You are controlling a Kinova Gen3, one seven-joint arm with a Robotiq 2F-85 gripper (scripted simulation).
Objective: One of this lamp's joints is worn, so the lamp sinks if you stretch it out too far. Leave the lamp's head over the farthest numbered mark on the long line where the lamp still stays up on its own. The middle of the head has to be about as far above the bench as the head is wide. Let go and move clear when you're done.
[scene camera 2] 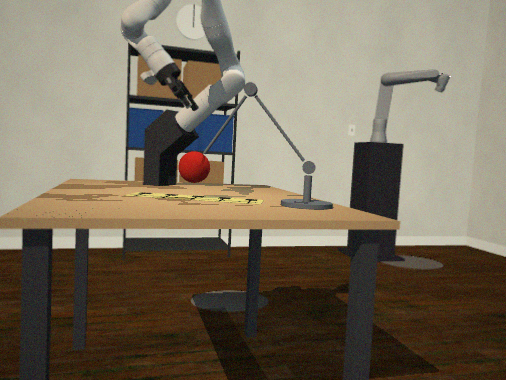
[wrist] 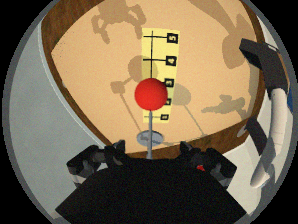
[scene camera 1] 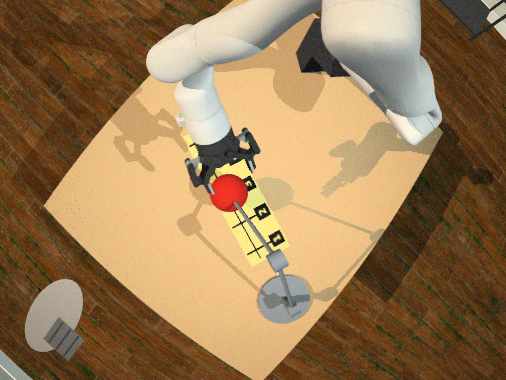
Scene:
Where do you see a yellow numbered strip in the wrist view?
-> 160, 47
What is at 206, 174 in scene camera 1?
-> My gripper.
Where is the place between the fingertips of my gripper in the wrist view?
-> At 152, 147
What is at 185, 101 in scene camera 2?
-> My gripper.

